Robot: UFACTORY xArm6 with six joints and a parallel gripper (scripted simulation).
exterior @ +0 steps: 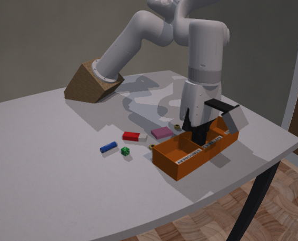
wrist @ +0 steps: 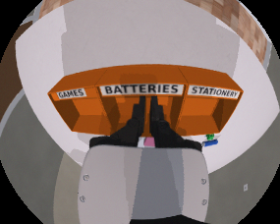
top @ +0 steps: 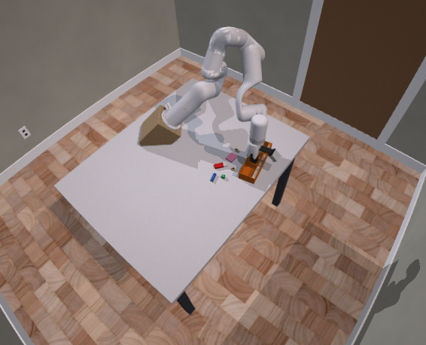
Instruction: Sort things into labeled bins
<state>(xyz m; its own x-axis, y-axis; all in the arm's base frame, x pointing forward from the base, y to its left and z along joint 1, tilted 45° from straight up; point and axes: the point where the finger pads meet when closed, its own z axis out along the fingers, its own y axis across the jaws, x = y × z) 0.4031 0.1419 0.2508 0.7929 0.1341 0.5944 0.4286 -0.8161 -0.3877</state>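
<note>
My gripper is now 1 cm to the right of the orange three-part bin and 1 cm above it. From my hand the other things lie so: pink eraser: 9 cm behind, 8 cm to the right, 3 cm below; red-and-white eraser: 15 cm to the right, 7 cm behind, 3 cm below; green die: 18 cm to the right, 3 cm below, 1 cm behind.
</note>
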